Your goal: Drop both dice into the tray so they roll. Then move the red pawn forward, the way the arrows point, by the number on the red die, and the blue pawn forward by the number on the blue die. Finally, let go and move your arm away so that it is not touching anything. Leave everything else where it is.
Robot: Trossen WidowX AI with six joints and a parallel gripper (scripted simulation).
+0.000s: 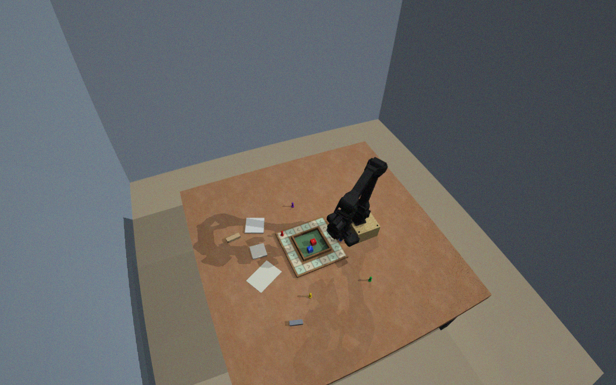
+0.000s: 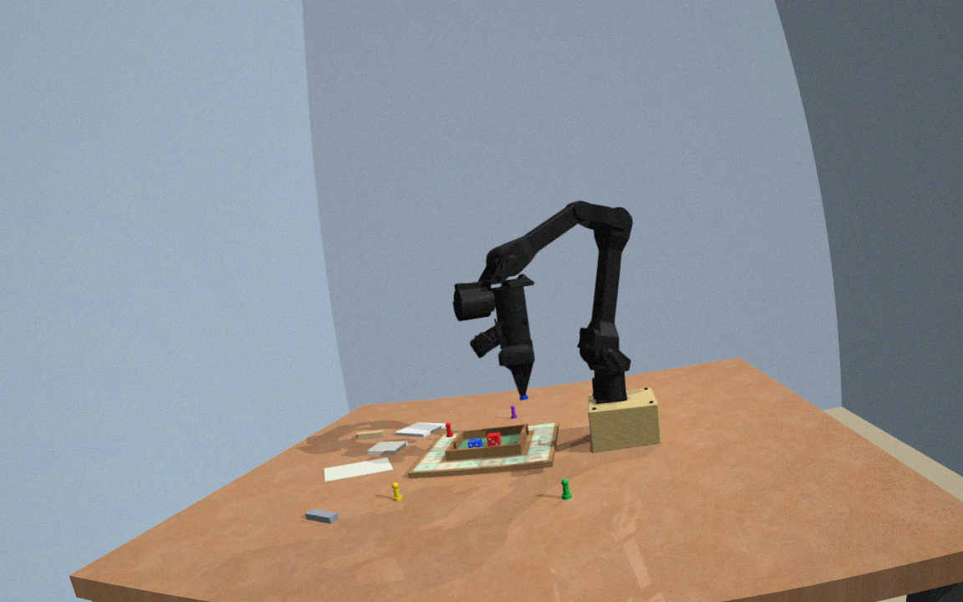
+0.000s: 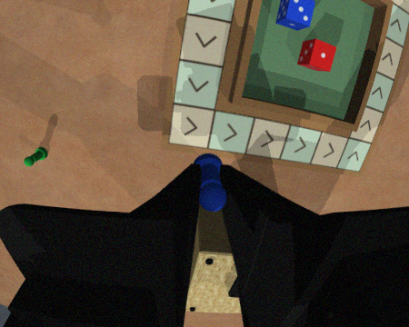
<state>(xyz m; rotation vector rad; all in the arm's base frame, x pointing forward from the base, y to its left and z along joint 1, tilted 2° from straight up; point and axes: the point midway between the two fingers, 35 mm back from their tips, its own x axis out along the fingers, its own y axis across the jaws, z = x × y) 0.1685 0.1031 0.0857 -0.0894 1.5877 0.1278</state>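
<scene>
The green tray lies 100 mm ahead of my gripper tip, 100 mm to the right of it and 130 mm below it. The rest, counted from my gripper tip: blue pawn (10 mm above); yellow pawn (220 mm ahead, 160 mm to the left, 130 mm below); green pawn (80 mm behind, 200 mm to the left, 130 mm below).
</scene>
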